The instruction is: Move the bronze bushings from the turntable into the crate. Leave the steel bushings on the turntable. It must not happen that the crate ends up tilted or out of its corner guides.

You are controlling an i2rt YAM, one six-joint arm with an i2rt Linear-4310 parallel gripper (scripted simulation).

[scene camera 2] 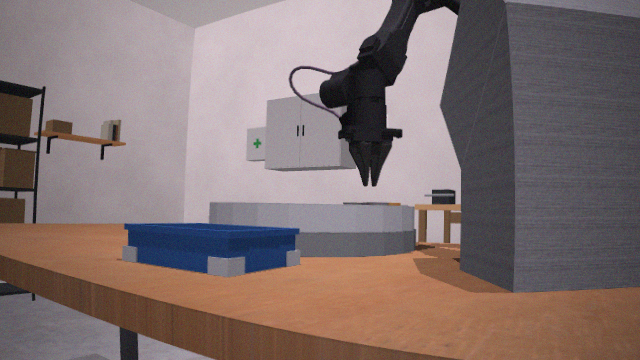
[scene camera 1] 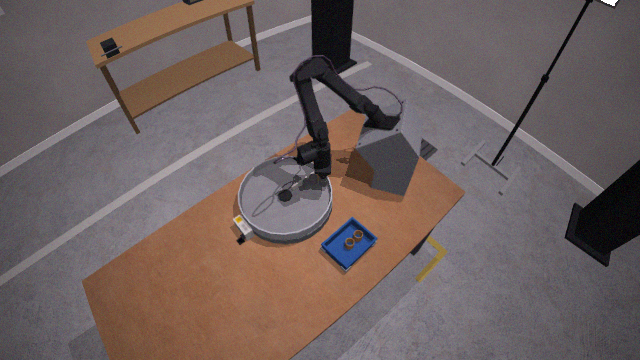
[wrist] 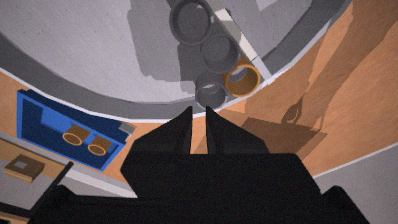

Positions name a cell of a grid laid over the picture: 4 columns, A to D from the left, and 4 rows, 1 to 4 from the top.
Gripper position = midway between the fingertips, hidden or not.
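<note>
There is a blue crate here, which I see in scene camera 2 as the blue crate (scene camera 2: B3), in scene camera 1 as the crate (scene camera 1: C3) and in the wrist view as the crate (wrist: A3). A grey turntable (scene camera 1: B3) is part of the scene too, and the wrist view also shows me the turntable (wrist: B2). I can see a bronze bushing (wrist: C2) as well, along with a steel bushing (wrist: C2) and another steel bushing (wrist: C2). Finally there is my gripper (scene camera 2: C3), and the wrist view shows the gripper (wrist: C2) too.
</note>
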